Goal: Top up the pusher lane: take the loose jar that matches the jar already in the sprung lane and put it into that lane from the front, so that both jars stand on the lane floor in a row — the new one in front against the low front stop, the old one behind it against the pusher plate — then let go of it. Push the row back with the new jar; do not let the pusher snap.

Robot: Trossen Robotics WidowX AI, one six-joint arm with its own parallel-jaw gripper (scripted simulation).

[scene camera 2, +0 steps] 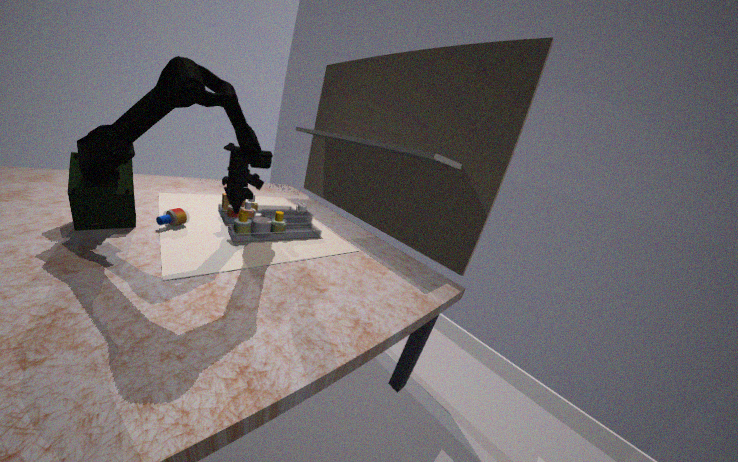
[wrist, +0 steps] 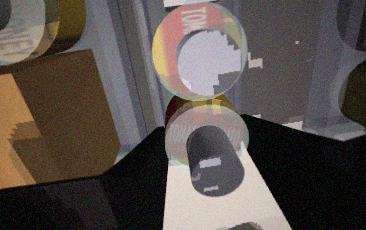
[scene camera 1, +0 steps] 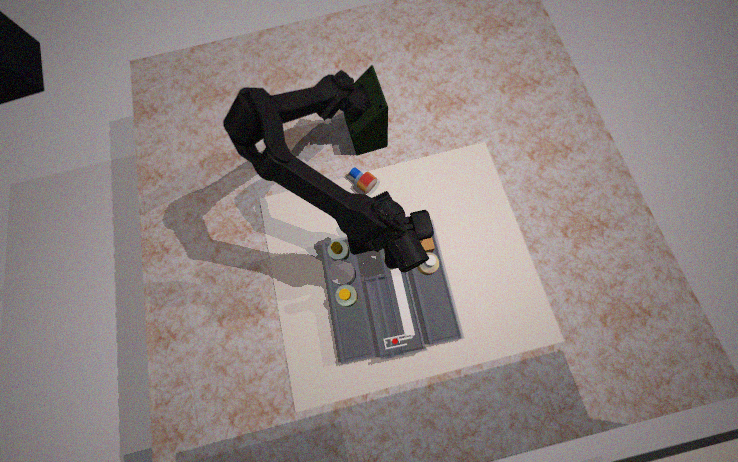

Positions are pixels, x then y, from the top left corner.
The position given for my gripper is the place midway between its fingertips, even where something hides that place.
My gripper shows in scene camera 2 (234,211), in the wrist view (201,127) and in scene camera 1 (389,240).
